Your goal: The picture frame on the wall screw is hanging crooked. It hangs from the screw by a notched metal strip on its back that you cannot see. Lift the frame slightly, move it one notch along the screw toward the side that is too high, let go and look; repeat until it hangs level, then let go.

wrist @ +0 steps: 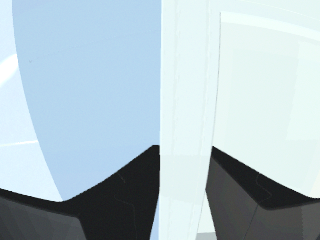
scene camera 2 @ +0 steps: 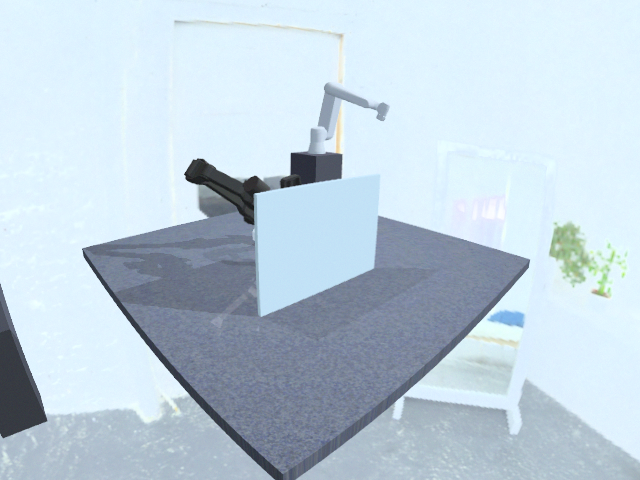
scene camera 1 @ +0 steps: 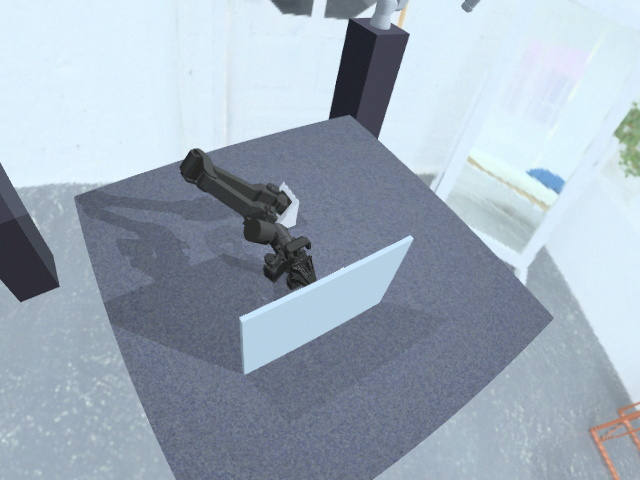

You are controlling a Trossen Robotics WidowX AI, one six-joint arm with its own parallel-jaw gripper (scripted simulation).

Path:
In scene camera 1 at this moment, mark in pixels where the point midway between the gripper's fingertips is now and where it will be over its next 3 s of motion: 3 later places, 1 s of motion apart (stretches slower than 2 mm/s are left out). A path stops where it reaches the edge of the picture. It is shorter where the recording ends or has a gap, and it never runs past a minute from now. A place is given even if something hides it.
My gripper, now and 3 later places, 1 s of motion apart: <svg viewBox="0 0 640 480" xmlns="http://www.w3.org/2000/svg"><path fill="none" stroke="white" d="M316 290L316 290L296 258L295 242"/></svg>

